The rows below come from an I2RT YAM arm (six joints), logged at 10 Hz.
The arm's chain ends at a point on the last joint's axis. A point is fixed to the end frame.
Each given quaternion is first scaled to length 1.
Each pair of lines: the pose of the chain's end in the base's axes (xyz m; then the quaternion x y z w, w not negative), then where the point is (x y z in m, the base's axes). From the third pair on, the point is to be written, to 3 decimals.
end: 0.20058, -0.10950, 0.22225, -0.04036, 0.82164, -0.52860, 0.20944
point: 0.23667 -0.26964 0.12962
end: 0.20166, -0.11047, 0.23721, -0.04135, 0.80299, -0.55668, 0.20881
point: 0.23693 -0.27672 0.15569
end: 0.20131, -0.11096, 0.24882, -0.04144, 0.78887, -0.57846, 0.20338
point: 0.234 -0.282 0.176
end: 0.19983, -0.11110, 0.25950, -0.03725, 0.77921, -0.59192, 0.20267
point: 0.231 -0.284 0.192
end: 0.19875, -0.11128, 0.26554, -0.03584, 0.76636, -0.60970, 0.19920
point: 0.228 -0.288 0.206
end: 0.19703, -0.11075, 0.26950, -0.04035, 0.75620, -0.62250, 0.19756
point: 0.226 -0.289 0.216
